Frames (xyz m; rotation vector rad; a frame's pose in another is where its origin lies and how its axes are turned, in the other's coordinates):
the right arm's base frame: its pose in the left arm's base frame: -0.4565 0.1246 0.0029 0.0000 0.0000 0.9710
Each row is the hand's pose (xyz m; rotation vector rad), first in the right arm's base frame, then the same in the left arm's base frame.
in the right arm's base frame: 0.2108 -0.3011 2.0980 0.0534 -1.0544 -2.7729
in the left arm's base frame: -0.0890 0.1286 2.1009 0.4357 -0.7333 -1.8835
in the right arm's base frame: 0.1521 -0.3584 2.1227 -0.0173 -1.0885 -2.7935
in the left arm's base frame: -0.0748 0.0478 2.1256 0.3969 -0.7821 -1.9094
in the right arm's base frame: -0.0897 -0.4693 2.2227 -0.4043 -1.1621 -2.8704
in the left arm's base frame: -0.1197 -0.2144 2.2256 0.1471 -0.9687 -2.0108
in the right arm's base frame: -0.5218 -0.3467 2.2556 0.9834 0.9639 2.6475
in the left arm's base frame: -0.4649 -0.5018 2.2585 -0.3646 -1.1385 -2.1282
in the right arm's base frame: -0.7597 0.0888 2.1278 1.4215 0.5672 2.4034
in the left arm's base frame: -0.9586 -0.4524 2.1307 -0.9332 -1.0953 -2.1826
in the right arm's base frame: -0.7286 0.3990 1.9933 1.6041 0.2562 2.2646
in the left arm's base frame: -1.1971 -0.2516 1.9962 -1.2709 -0.9539 -2.1873
